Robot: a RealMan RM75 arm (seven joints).
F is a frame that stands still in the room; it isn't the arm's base.
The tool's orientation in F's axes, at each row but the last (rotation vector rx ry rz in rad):
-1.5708, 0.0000, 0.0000
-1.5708, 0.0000, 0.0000
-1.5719, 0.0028, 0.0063
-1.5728, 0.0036, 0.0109
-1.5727, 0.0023, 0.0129
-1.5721, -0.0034, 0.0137
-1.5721, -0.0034, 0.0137
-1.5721, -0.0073, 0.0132
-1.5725, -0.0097, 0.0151
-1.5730, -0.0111, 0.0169
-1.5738, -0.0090, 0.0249
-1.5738, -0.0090, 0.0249
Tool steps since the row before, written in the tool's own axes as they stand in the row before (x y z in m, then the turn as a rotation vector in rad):
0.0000, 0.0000, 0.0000, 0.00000, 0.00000, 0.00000
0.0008, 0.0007, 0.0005, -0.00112, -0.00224, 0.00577
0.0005, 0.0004, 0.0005, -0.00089, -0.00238, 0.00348
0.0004, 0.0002, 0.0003, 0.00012, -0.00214, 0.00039
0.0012, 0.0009, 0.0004, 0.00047, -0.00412, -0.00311
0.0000, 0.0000, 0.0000, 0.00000, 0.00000, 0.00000
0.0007, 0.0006, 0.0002, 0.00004, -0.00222, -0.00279
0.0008, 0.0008, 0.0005, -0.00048, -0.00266, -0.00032
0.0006, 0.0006, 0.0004, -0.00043, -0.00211, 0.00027
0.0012, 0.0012, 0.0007, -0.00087, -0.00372, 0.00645
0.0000, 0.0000, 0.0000, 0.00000, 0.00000, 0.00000
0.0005, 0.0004, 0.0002, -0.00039, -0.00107, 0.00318
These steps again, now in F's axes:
0.0000, 0.0000, 0.0000, 0.00000, 0.00000, 0.00000
0.0008, 0.0005, -0.0007, -0.00112, 0.00577, 0.00224
0.0005, 0.0005, -0.0004, -0.00088, 0.00348, 0.00238
0.0004, 0.0003, -0.0002, 0.00014, 0.00039, 0.00214
0.0012, 0.0004, -0.0009, 0.00053, -0.00310, 0.00412
0.0000, 0.0000, 0.0000, 0.00000, 0.00000, 0.00000
0.0007, 0.0002, -0.0006, 0.00008, -0.00279, 0.00222
0.0008, 0.0005, -0.0008, -0.00047, -0.00032, 0.00266
0.0006, 0.0004, -0.0006, -0.00043, 0.00027, 0.00211
0.0012, 0.0007, -0.0012, -0.00097, 0.00644, 0.00371
0.0000, 0.0000, 0.0000, 0.00000, 0.00000, 0.00000
0.0005, 0.0002, -0.0004, -0.00045, 0.00317, 0.00106

